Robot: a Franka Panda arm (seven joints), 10 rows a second.
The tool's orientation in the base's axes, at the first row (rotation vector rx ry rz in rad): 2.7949, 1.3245, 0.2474
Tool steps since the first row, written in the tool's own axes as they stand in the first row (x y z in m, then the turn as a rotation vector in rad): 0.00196, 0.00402, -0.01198, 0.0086, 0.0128, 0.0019; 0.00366, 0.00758, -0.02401, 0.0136, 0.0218, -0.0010; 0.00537, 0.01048, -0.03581, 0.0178, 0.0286, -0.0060; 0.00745, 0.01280, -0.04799, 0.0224, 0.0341, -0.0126; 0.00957, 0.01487, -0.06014, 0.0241, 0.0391, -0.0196; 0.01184, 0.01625, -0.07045, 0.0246, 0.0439, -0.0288
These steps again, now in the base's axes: 0.00238, -0.00144, 0.01248, 0.0155, -0.0014, 0.0005; 0.00424, -0.00278, 0.02493, 0.0250, -0.0034, 0.0050; 0.00563, -0.00369, 0.03709, 0.0320, -0.0046, 0.0111; 0.00675, -0.00396, 0.04961, 0.0380, -0.0048, 0.0188; 0.00771, -0.00404, 0.06208, 0.0418, -0.0069, 0.0264; 0.00853, -0.00351, 0.07268, 0.0443, -0.0098, 0.0361
